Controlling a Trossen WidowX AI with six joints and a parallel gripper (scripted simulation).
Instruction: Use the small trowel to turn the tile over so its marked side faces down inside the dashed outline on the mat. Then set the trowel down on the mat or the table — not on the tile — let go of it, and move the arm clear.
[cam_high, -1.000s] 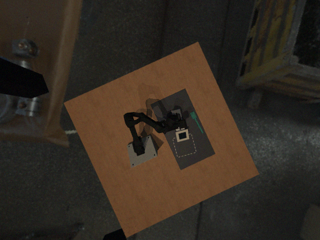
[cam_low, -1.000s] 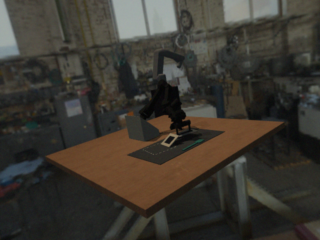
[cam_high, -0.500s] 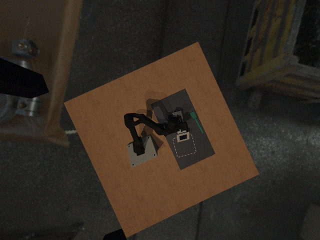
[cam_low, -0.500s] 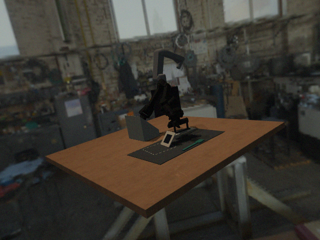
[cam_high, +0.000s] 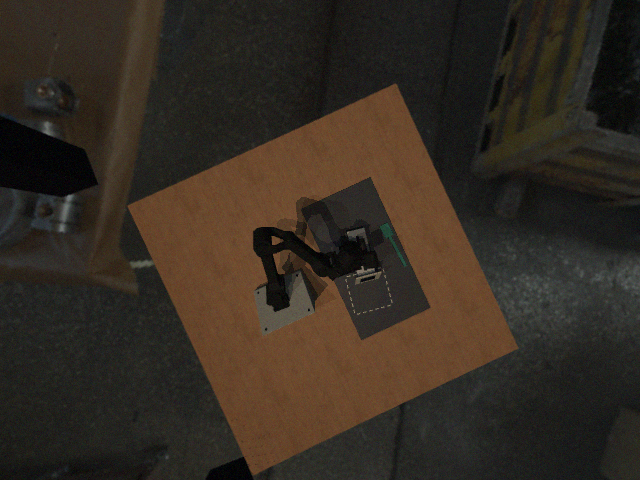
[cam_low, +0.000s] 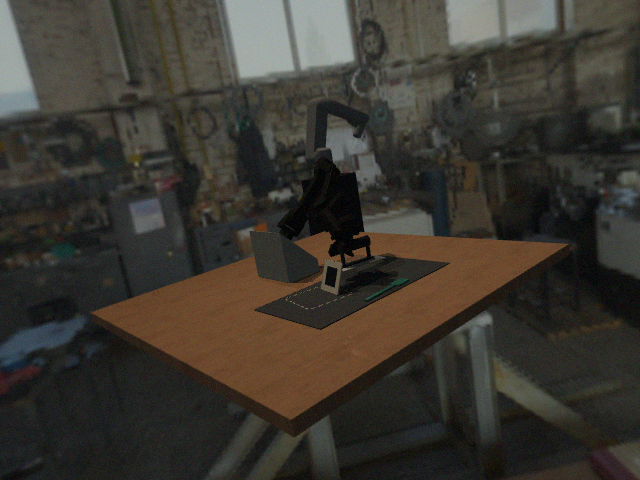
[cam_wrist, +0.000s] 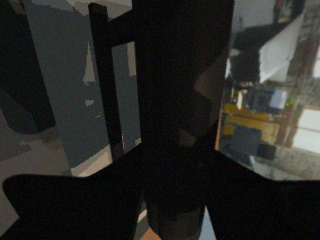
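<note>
Right now my gripper tip is 30 mm past the tile, 90 mm to the left of it and 60 mm above it. From my gripper tip the other things lie so: green flat tool 130 mm ahead, 20 mm to the left, 110 mm below; then trowel 30 mm behind, 10 mm below.
</note>
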